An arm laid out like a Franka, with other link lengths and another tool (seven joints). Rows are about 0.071 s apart.
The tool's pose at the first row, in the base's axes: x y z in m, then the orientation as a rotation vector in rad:
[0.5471 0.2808 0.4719 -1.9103 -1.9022 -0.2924]
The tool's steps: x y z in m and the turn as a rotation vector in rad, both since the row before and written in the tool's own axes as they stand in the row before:
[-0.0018 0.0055 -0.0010 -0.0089 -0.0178 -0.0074]
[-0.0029 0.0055 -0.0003 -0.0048 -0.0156 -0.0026]
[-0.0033 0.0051 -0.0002 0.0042 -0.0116 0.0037]
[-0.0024 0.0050 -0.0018 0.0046 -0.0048 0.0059]
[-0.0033 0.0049 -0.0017 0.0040 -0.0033 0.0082]
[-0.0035 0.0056 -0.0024 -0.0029 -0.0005 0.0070]
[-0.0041 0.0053 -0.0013 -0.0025 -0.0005 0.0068]
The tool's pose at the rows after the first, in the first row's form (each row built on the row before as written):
[0.5526 0.2789 0.4712 -1.9182 -1.9229 -0.2875]
[0.5580 0.2763 0.4695 -1.9266 -1.9365 -0.2790]
[0.5630 0.2734 0.4677 -1.9331 -1.9392 -0.2631]
[0.5681 0.2706 0.4677 -1.9380 -1.9352 -0.2524]
[0.5731 0.2670 0.4672 -1.9446 -1.9280 -0.2430]
[0.5789 0.2630 0.4672 -1.9531 -1.9219 -0.2435]
[0.5841 0.2588 0.4660 -1.9612 -1.9159 -0.2437]

